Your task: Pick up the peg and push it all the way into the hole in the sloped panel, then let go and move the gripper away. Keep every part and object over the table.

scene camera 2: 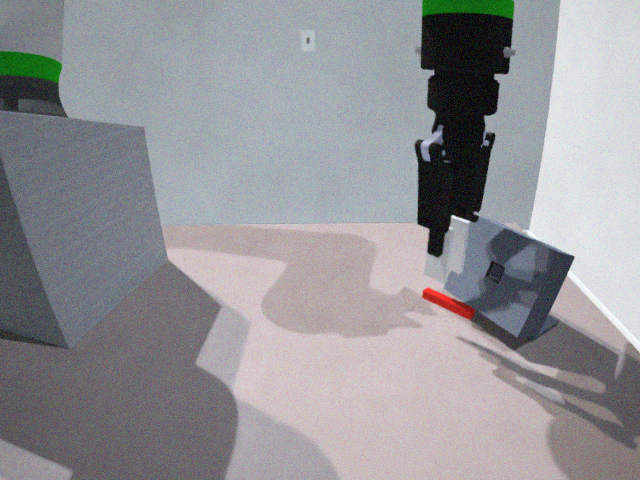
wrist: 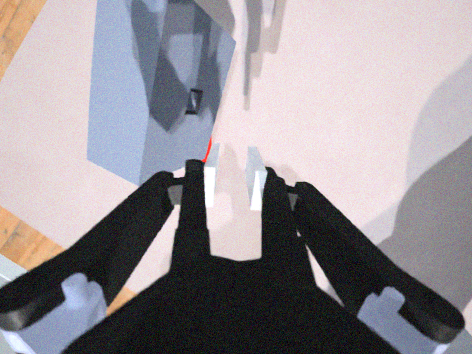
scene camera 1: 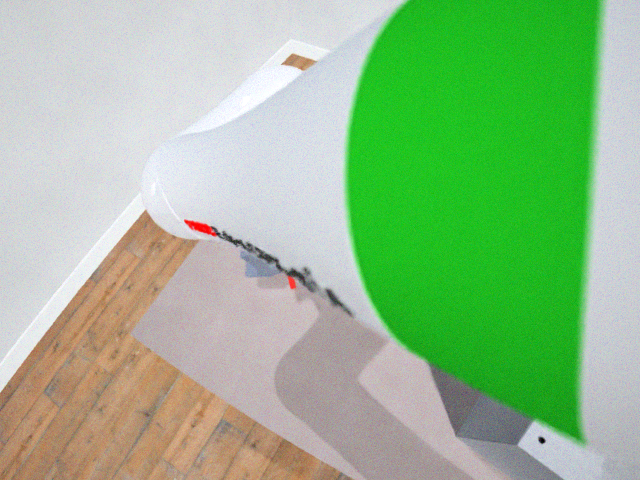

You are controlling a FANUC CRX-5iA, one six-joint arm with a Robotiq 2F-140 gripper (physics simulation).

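Places are measured from the arm's base along level axes (x ahead, y left, z up), in millimetres.
Pixels of known places: gripper, fingertip midpoint: (scene camera 2: 443, 273) (wrist: 232, 159); arm's base, origin of the base link: (scene camera 2: 16, 125).
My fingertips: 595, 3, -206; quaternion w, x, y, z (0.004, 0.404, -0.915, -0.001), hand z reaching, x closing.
Note:
For each thing: its top centre in the pictures, then the offset to it from my fingertips, as dx, dy, dz. Level surfaces: height alone.
- red peg, middle of its top: (wrist: 206, 146) (scene camera 2: 448, 299) (scene camera 1: 288, 270) +18, +27, -57
- blue-grey sloped panel, middle of its top: (wrist: 135, 93) (scene camera 2: 517, 229) (scene camera 1: 260, 223) +89, +11, +59
- table, its level: dz -69
The red peg (scene camera 1: 292, 282) (scene camera 2: 448, 303) (wrist: 208, 150) lies on the table, beside the lower edge of the sloped panel. In the wrist view a thin strip of it shows beside the left fingertip, which hides the rest. The blue-grey sloped panel (scene camera 1: 258, 266) (scene camera 2: 516, 289) (wrist: 120, 100) stands on the table with a small square hole in its face. My gripper (scene camera 2: 446, 258) (wrist: 232, 159) points down, partly open, with a gap between its pale fingertips. It hangs above the peg, close to the panel's left edge in the second scene view. The arm hides it in the first scene view.
The white arm (scene camera 1: 258, 155) covers much of the first scene view. A large grey block (scene camera 1: 493, 418) (scene camera 2: 93, 206) stands on the table (scene camera 1: 217, 320) (scene camera 2: 336, 403), at the left in the second scene view. Table edges and wooden floor (scene camera 1: 129, 403) show. Arm and gripper shadows cross the table.

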